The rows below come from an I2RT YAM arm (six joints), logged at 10 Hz.
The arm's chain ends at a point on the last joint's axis. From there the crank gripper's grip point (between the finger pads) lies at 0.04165 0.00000 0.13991 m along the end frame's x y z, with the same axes.
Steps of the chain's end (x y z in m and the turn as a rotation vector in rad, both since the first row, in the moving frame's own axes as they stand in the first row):
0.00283, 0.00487, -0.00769, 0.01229, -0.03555, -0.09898
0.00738, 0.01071, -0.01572, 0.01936, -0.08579, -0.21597
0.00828, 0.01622, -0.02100, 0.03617, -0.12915, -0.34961
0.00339, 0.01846, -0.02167, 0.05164, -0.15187, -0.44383
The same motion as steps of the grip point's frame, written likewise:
-0.00245, -0.00072, -0.00634, 0.01229, -0.03555, -0.09898
-0.00593, 0.00037, -0.01280, 0.01936, -0.08579, -0.21597
-0.01310, 0.00008, -0.01725, 0.03617, -0.12915, -0.34961
-0.02315, -0.00184, -0.01781, 0.05164, -0.15187, -0.44383

